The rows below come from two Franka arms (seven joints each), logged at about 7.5 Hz.
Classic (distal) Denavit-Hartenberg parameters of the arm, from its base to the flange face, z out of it. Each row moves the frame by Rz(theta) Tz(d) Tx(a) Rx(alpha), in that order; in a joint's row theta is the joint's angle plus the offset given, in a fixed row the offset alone. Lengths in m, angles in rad.
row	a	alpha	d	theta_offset
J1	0	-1.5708	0.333	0
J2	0	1.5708	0	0
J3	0.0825	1.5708	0.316	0
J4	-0.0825	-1.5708	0	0
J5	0	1.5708	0.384	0
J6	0.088	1.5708	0	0
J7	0	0	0.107	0
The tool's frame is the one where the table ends.
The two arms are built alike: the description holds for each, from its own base.
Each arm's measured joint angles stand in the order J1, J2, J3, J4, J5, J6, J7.
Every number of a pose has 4 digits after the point.
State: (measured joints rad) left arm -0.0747 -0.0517 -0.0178 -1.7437 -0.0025 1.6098 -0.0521; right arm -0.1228 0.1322 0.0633 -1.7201 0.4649 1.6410 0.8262
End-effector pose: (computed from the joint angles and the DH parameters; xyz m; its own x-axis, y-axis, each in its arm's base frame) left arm 0.5338 -0.0500 0.5744 0.9958 -0.0399 -0.0821 -0.0402 -0.9992 -0.0027; right arm 0.5833 0.0087 0.4956 0.5282 -0.7077 -0.4692 -0.8353 -0.5323 -0.1374
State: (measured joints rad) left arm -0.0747 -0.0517 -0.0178 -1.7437 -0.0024 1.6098 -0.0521; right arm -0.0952 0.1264 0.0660 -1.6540 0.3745 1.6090 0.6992
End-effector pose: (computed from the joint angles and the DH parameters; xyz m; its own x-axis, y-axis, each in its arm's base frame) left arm 0.5338 -0.0500 0.5744 0.9958 -0.0399 -0.0821 -0.0403 -0.9992 -0.0028; right arm 0.5852 0.0189 0.5239 0.6865 -0.6273 -0.3677 -0.7126 -0.6811 -0.1684
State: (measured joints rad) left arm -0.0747 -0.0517 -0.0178 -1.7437 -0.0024 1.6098 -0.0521; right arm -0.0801 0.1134 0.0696 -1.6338 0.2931 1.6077 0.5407
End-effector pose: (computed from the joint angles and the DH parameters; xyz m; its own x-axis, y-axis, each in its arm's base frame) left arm 0.5338 -0.0500 0.5744 0.9958 -0.0399 -0.0821 -0.0403 -0.9992 -0.0028; right arm 0.5835 0.0220 0.5380 0.8172 -0.5088 -0.2707 -0.5619 -0.8078 -0.1781
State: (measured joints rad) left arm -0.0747 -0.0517 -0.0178 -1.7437 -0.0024 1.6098 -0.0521; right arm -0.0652 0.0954 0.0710 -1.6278 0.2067 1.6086 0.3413
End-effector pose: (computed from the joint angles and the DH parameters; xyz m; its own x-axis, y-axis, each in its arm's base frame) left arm 0.5338 -0.0500 0.5744 0.9958 -0.0399 -0.0821 -0.0403 -0.9992 -0.0028; right arm 0.5797 0.0230 0.5490 0.9275 -0.3286 -0.1784 -0.3568 -0.9206 -0.1589
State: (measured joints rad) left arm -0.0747 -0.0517 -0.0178 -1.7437 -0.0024 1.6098 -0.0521; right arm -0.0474 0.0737 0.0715 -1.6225 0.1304 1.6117 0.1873
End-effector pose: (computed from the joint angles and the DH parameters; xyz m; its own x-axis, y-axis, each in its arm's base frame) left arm 0.5338 -0.0500 0.5744 0.9958 -0.0399 -0.0821 -0.0403 -0.9992 -0.0028; right arm 0.5751 0.0260 0.5629 0.9802 -0.1659 -0.1081 -0.1782 -0.9771 -0.1161
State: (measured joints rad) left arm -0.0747 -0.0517 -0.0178 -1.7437 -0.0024 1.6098 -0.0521; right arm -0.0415 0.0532 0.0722 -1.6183 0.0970 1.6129 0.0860
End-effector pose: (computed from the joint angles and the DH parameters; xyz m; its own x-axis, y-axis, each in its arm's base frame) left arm 0.5338 -0.0500 0.5744 0.9958 -0.0399 -0.0821 -0.0403 -0.9992 -0.0028; right arm 0.5706 0.0265 0.5763 0.9960 -0.0589 -0.0670 -0.0651 -0.9934 -0.0948
